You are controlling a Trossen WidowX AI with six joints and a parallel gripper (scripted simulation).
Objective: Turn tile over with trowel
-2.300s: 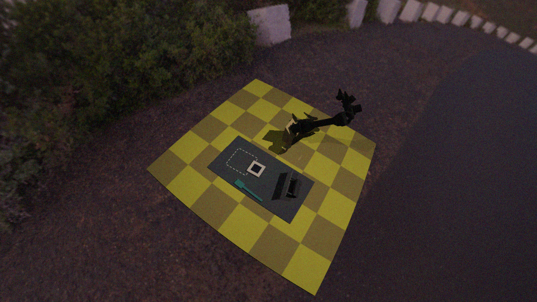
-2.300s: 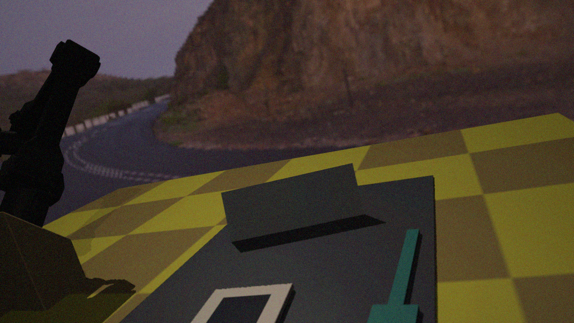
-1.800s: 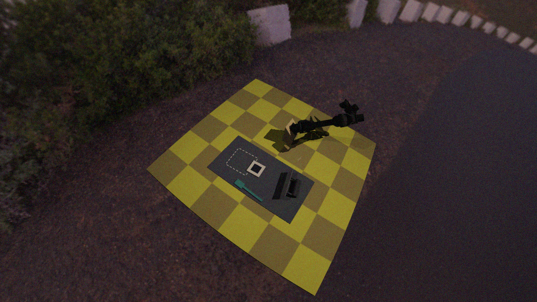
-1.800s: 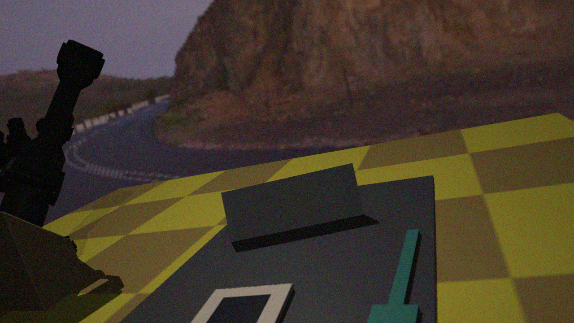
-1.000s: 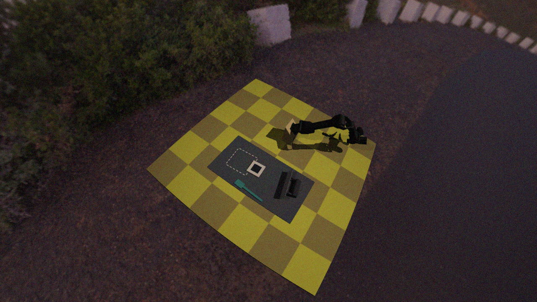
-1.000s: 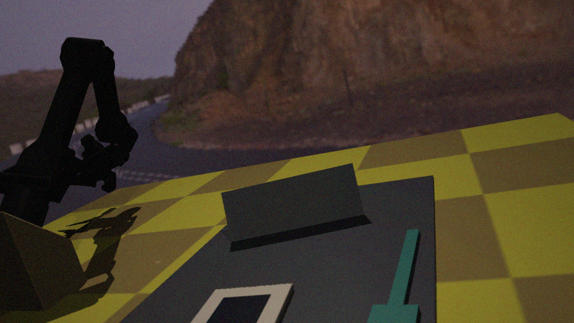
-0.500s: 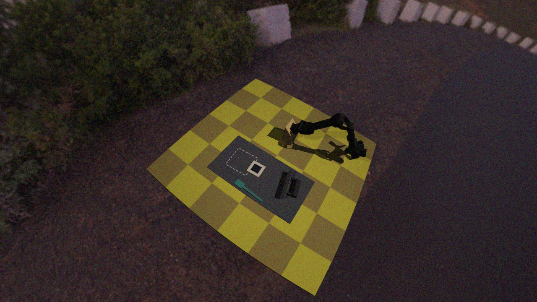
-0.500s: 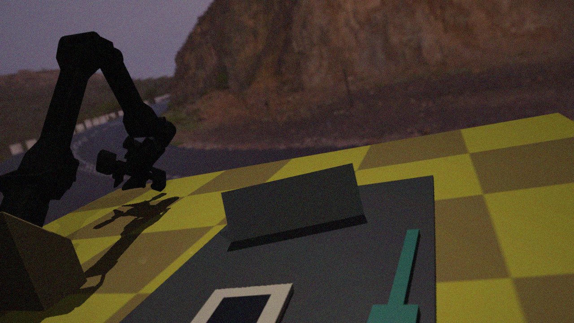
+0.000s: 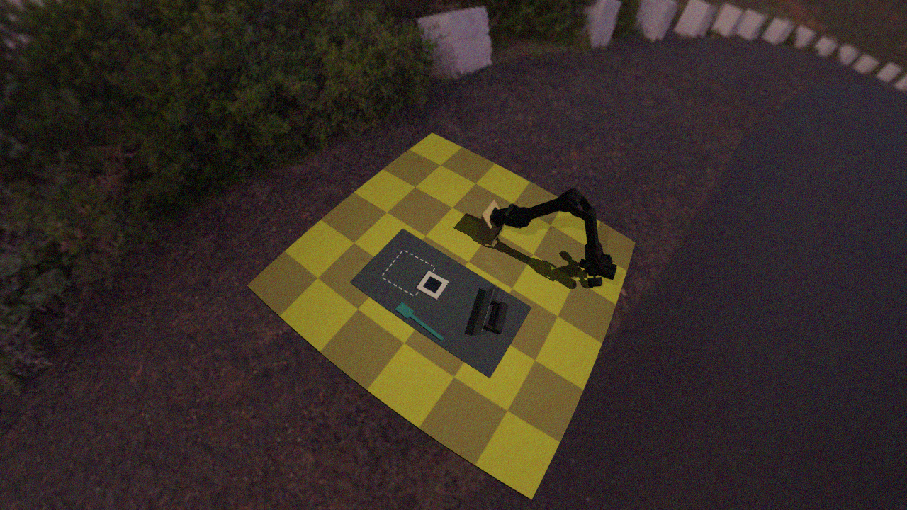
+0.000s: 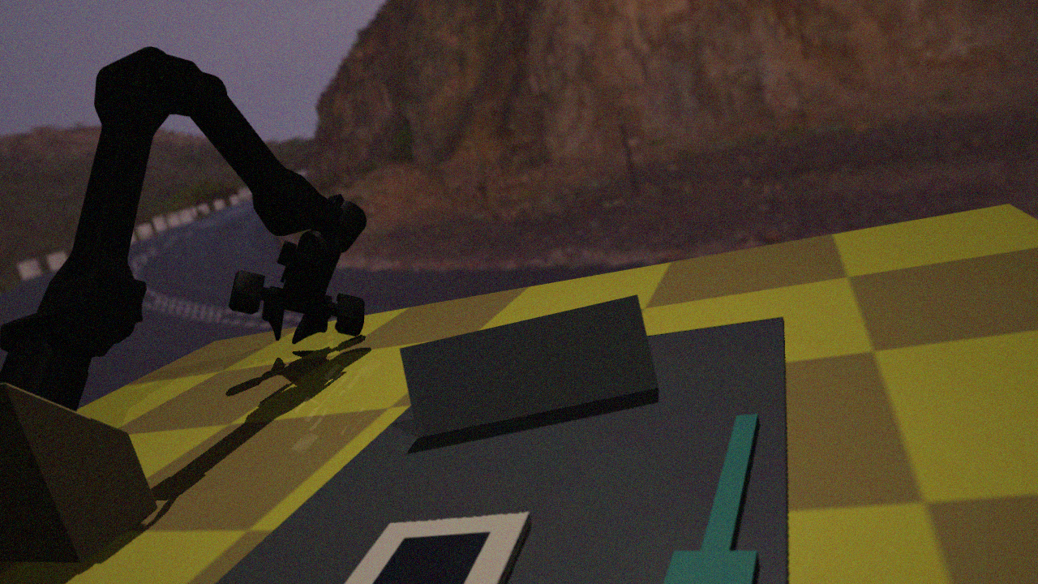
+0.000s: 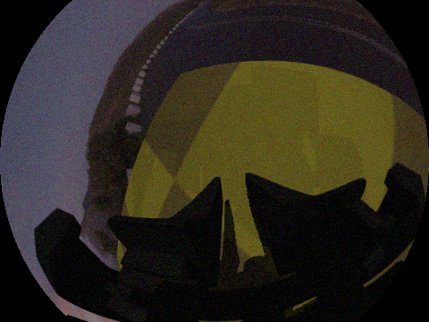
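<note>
My gripper tip is 560 mm to the left of the grey mat, 460 mm short of it and 40 mm above it. Also, from my gripper tip: tile (610 mm to the right, 440 mm ahead, 10 mm below); then teal trowel (600 mm to the right, 600 mm ahead, 10 mm below).
</note>
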